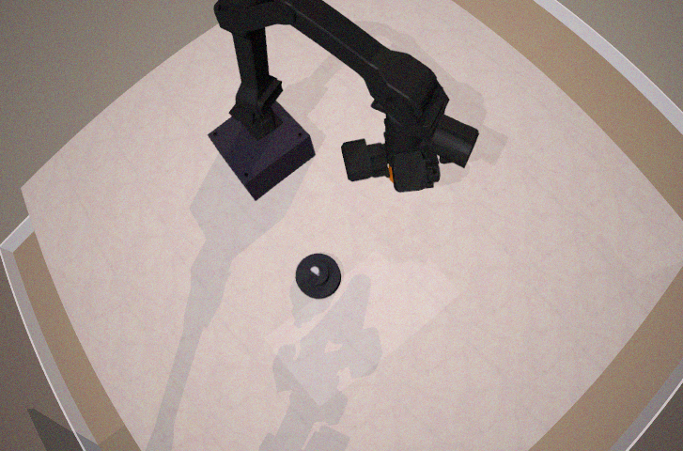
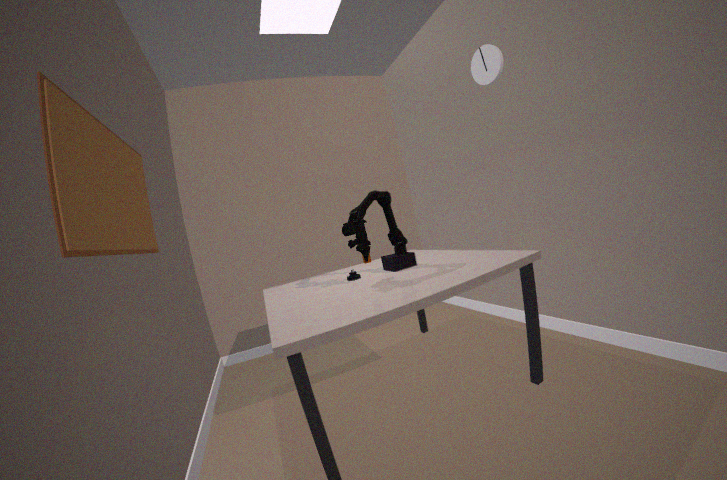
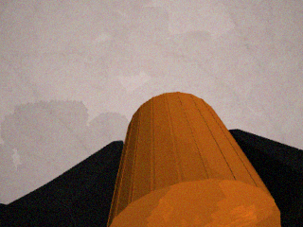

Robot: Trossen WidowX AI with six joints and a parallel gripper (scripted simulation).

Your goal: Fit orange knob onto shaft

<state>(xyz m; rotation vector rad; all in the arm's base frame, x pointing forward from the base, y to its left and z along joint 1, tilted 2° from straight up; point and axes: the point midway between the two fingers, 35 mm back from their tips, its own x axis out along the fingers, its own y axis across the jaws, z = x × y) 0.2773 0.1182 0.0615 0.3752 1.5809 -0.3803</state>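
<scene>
The orange knob lies 3 cm above my gripper tip. From my gripper tip the other things lie so: round pedestal: 22 cm to the right, 9 cm below, 3 cm ahead.
</scene>
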